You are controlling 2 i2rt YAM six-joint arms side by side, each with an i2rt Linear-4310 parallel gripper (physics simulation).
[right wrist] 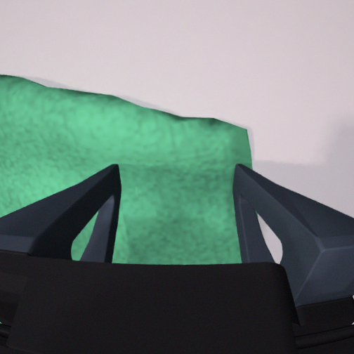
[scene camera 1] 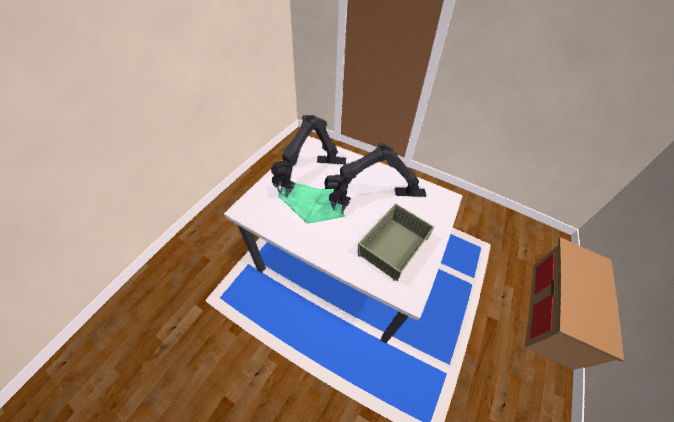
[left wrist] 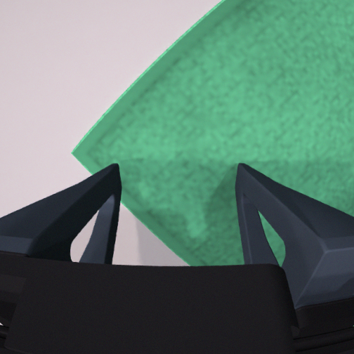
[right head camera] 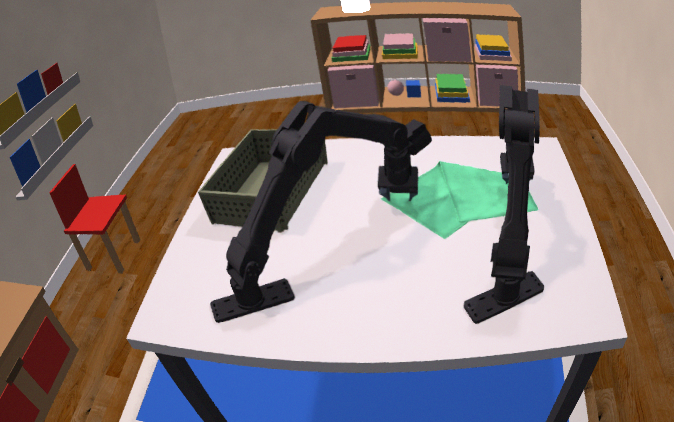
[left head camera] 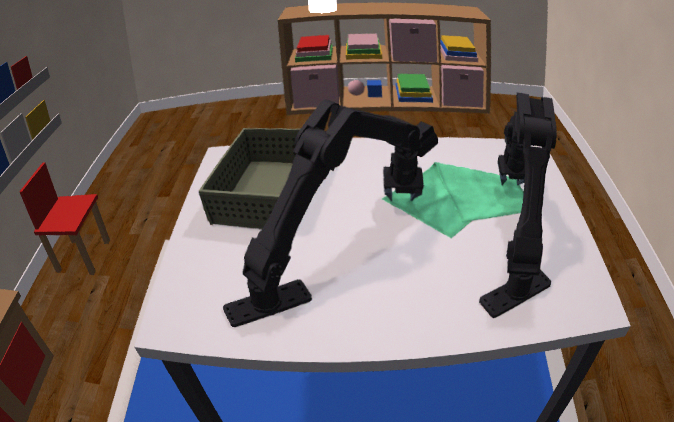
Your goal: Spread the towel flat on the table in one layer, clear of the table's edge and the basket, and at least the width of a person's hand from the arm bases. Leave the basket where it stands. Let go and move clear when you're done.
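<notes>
The green towel (left head camera: 475, 195) (right head camera: 475, 195) (scene camera 1: 309, 204) lies on the table, with a crease or layer edge running across it from its back corner toward the front and slight wrinkles to the right. My left gripper (left head camera: 400, 199) (right head camera: 398, 198) (scene camera 1: 340, 207) (left wrist: 177, 174) is partly open, low over the towel's left corner, with nothing between its fingers. My right gripper (left head camera: 512, 184) (scene camera 1: 284, 191) (right wrist: 176, 175) is partly open and empty, low over the towel's right end; my right arm hides part of it in the right head camera. The olive basket (left head camera: 240, 210) (right head camera: 232, 209) (scene camera 1: 377, 263) stands apart from the towel.
The white table (left head camera: 350, 325) (right head camera: 350, 325) carries both arm bases near its front edge. My left arm passes in front of the basket in both head views. A shelf unit (left head camera: 385, 11) (right head camera: 420, 9) stands behind the table, and a red chair (left head camera: 66, 214) stands at the left.
</notes>
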